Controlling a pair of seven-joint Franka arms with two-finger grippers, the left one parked.
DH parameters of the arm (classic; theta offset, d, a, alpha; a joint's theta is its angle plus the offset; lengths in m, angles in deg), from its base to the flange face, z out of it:
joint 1: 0 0.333 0 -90
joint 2: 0 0 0 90
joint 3: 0 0.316 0.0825 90
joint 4: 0 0 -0.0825 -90
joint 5: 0 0.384 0 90
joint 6: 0 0 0.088 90
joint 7: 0 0.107 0 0
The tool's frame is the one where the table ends.
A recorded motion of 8 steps. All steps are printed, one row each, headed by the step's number.
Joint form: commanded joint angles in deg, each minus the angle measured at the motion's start. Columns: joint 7, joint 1, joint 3, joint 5, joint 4, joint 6, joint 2.
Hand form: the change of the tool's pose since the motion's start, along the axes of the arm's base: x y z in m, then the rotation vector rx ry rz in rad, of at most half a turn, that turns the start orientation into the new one. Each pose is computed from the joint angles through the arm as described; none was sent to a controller.
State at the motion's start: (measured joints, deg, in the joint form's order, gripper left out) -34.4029 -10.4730 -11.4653 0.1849 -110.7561 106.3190 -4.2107
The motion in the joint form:
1: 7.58 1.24 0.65 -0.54 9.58 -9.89 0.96
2: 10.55 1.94 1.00 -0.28 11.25 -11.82 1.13
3: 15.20 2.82 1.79 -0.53 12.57 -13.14 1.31
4: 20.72 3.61 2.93 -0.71 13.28 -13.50 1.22
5: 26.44 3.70 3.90 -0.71 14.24 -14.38 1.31
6: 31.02 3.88 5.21 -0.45 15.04 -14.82 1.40
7: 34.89 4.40 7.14 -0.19 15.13 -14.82 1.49
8: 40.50 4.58 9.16 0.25 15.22 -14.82 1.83
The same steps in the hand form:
1: 0.0090 0.0147 0.0563 -0.0060 0.0271 -0.0975
2: 0.0118 0.0248 0.0658 -0.0014 0.0340 -0.1316
3: 0.0165 0.0396 0.0732 -0.0080 0.0395 -0.1833
4: 0.0213 0.0570 0.0795 -0.0152 0.0335 -0.2459
5: 0.0236 0.0669 0.0853 -0.0179 0.0345 -0.3274
6: 0.0274 0.0813 0.0905 -0.0164 0.0300 -0.3818
7: 0.0327 0.1047 0.0905 -0.0149 0.0302 -0.4068
8: 0.0379 0.1262 0.0881 -0.0111 0.0358 -0.4666

